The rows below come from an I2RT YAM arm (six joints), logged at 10 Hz.
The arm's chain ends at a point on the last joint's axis. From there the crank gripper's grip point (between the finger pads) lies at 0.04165 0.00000 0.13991 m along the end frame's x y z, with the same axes.
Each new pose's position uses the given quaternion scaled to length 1; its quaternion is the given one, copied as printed.
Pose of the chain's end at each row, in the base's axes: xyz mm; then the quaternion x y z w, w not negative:
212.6 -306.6 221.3 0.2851 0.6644 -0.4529 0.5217
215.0 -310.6 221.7 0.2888 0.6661 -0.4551 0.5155
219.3 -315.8 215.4 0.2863 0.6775 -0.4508 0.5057
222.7 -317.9 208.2 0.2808 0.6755 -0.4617 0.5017
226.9 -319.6 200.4 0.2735 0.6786 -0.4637 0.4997
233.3 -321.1 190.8 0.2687 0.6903 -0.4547 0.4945
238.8 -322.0 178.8 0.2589 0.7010 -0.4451 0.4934
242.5 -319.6 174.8 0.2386 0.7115 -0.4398 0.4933
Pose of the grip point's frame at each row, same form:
261.3 -436.3 175.3 0.2851 0.6644 -0.4529 0.5217
261.7 -440.6 174.6 0.2888 0.6661 -0.4551 0.5155
265.5 -444.6 164.6 0.2863 0.6775 -0.4508 0.5057
267.1 -448.1 159.3 0.2808 0.6755 -0.4617 0.5017
271.7 -449.7 151.7 0.2735 0.6786 -0.4637 0.4997
279.4 -449.4 138.6 0.2687 0.6903 -0.4547 0.4945
287.6 -448.2 124.0 0.2589 0.7010 -0.4451 0.4934
294.7 -444.0 119.1 0.2386 0.7115 -0.4398 0.4933

